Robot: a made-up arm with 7 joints. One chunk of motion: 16 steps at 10 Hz.
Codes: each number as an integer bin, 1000 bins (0 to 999) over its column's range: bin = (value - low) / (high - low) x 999, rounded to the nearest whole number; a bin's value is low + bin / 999 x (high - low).
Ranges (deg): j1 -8.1..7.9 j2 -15.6..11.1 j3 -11.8..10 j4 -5.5..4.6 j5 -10..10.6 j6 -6.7..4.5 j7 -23.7..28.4
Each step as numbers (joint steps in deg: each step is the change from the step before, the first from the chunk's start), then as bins.
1 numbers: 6.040 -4.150 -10.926 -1.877 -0.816 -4.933 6.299
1 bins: 883 428 40 358 445 158 575
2 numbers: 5.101 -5.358 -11.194 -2.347 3.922 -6.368 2.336
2 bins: 824 383 28 312 675 30 499
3 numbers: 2.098 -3.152 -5.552 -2.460 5.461 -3.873 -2.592
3 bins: 637 466 286 301 750 252 405
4 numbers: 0.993 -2.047 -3.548 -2.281 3.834 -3.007 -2.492
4 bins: 568 507 378 318 671 329 407
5 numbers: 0.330 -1.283 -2.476 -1.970 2.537 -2.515 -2.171
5 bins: 526 536 427 349 608 373 413
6 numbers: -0.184 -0.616 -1.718 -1.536 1.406 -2.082 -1.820
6 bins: 494 561 462 392 553 412 420
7 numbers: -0.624 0.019 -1.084 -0.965 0.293 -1.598 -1.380
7 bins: 467 584 491 449 499 455 428
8 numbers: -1.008 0.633 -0.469 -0.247 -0.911 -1.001 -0.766
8 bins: 443 607 519 520 441 508 440
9 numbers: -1.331 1.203 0.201 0.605 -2.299 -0.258 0.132
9 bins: 423 629 550 604 373 575 457
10 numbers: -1.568 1.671 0.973 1.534 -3.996 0.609 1.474
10 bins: 408 646 585 696 291 652 483
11 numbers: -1.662 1.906 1.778 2.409 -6.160 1.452 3.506
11 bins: 402 655 622 782 186 727 522
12 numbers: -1.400 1.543 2.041 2.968 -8.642 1.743 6.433
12 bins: 418 641 634 838 66 753 578
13 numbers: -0.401 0.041 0.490 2.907 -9.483 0.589 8.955
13 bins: 481 585 563 832 25 650 626
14 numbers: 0.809 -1.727 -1.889 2.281 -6.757 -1.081 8.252
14 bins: 556 519 454 770 157 501 613
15 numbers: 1.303 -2.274 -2.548 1.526 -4.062 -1.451 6.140
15 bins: 587 499 424 695 288 468 572
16 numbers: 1.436 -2.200 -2.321 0.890 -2.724 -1.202 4.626
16 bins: 595 501 434 632 353 490 543
